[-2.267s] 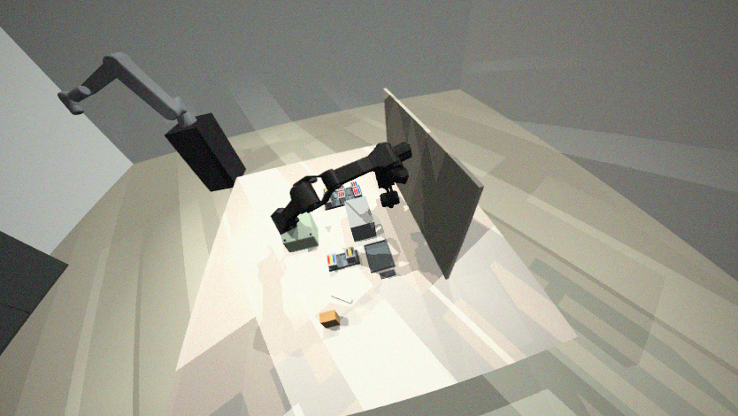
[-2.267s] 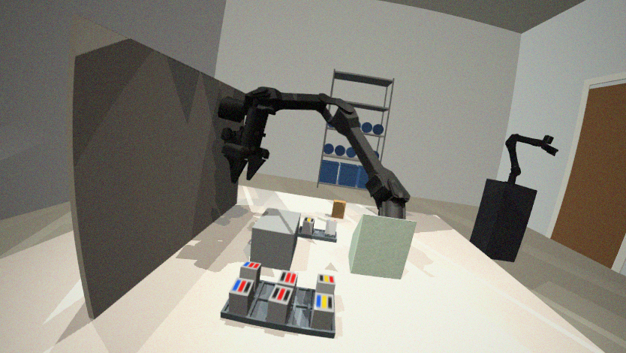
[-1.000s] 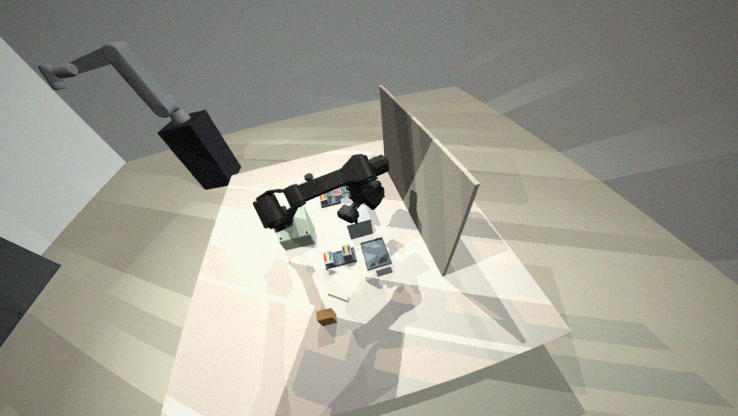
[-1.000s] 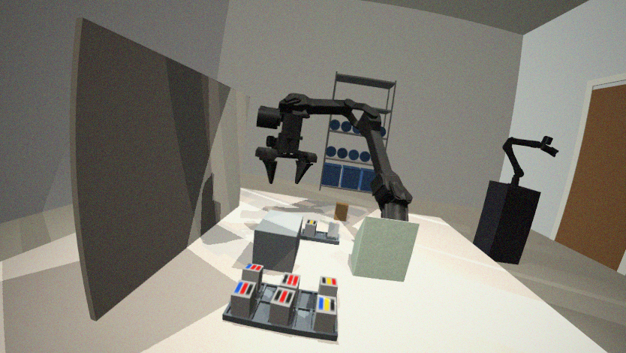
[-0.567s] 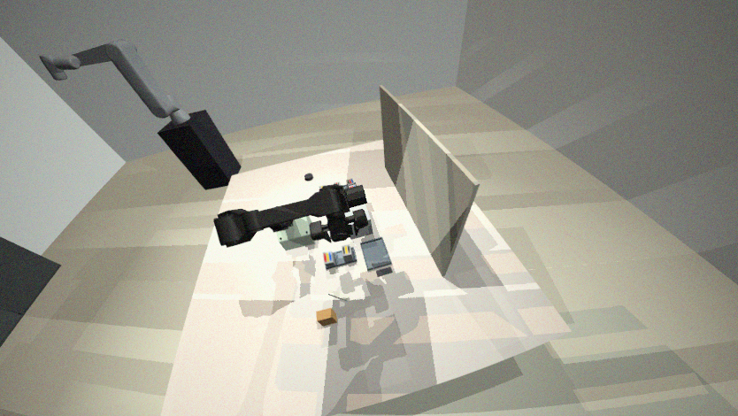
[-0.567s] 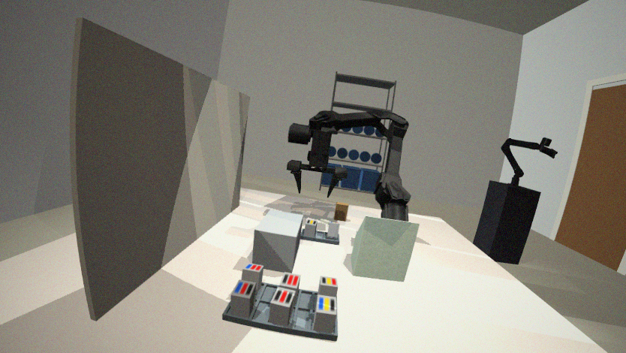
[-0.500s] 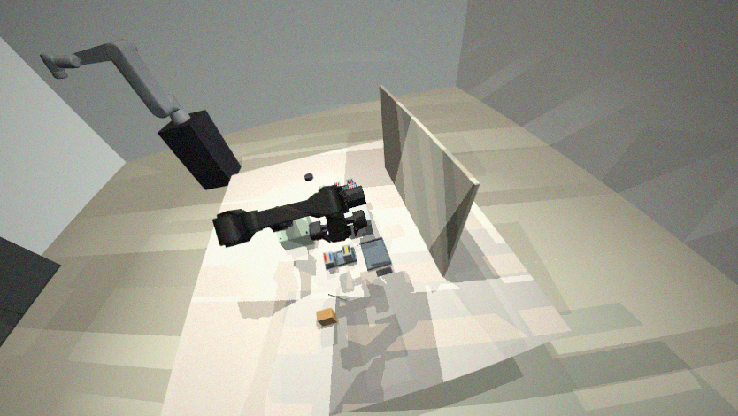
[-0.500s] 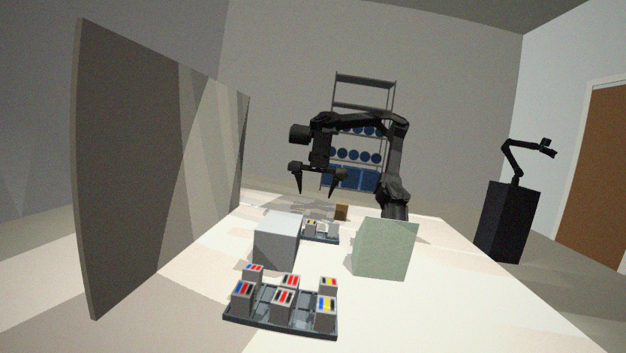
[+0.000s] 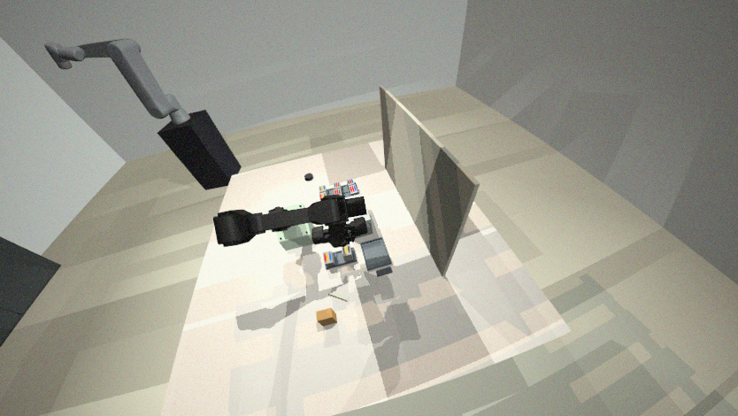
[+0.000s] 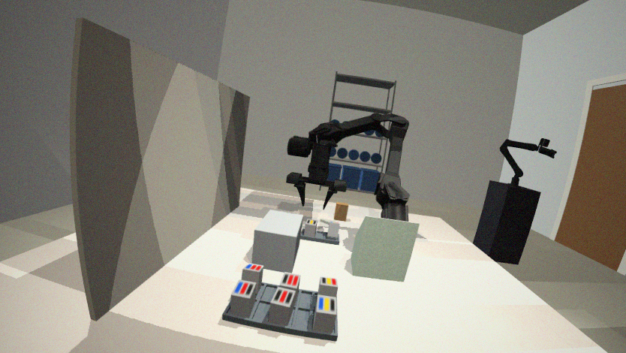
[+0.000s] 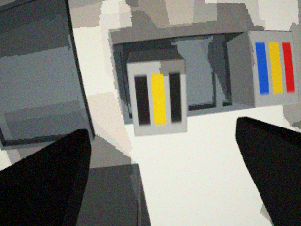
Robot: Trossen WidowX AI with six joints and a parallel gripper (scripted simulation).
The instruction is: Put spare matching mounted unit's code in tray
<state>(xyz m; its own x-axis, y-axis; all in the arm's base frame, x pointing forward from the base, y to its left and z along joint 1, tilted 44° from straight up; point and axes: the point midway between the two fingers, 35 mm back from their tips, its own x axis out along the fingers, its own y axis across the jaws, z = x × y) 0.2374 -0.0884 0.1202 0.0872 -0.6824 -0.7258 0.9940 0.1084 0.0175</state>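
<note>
Right now the grey spare block is 60 mm below my gripper tip. Round my gripper tip: thin stick: 150 mm to the right, 100 mm below, 50 mm behind; then tray: 110 mm ahead, 100 mm below; then dark rack: 90 mm below, 40 mm behind.
</note>
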